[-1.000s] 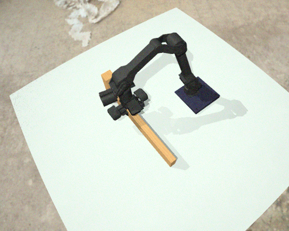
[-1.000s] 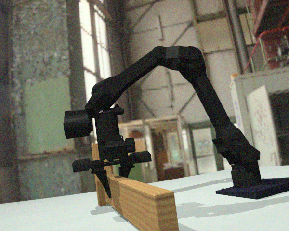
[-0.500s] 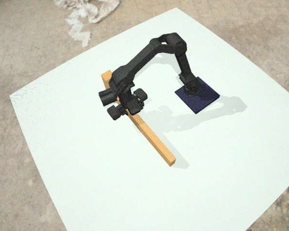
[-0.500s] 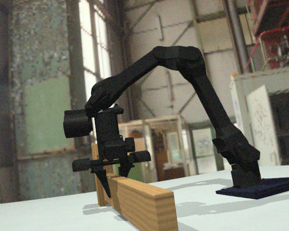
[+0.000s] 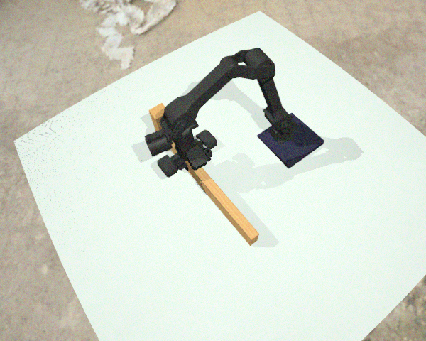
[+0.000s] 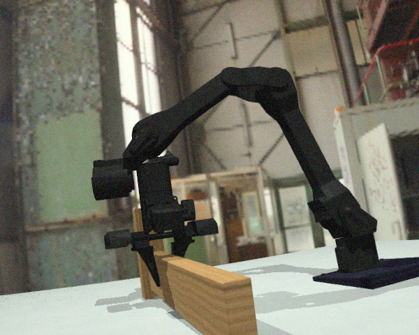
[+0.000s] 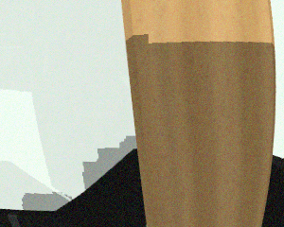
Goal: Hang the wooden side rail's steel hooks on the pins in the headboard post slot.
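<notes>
My gripper tip is 15 cm to the left of the wooden headboard post, 4 cm below it and 2 cm short of it.
</notes>
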